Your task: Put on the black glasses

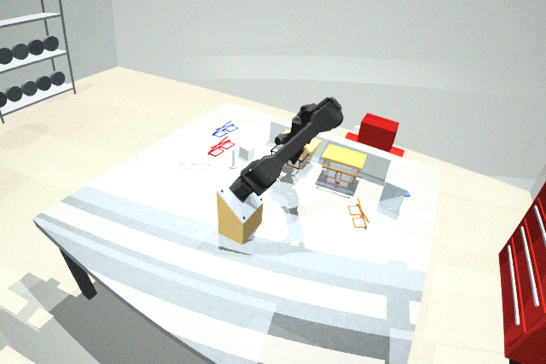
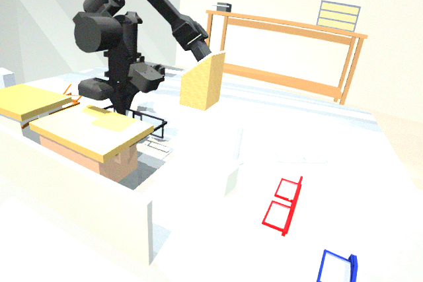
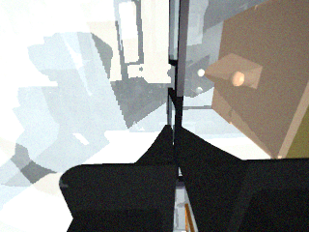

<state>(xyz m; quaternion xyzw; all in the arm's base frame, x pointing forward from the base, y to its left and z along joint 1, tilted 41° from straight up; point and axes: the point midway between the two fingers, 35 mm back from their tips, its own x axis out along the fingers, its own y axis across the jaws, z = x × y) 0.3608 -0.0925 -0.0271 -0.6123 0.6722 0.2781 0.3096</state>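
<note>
Right now the tan display head is 10 cm ahead of my gripper tip, 3 cm to the left of it and 1 cm below it. Round my gripper tip: small post: 25 cm to the left, 6 cm behind, 4 cm below; then grey box: 43 cm to the right, 1 cm below, 1 cm ahead; then low white wall: 21 cm ahead, 9 cm to the right, 1 cm below.
</note>
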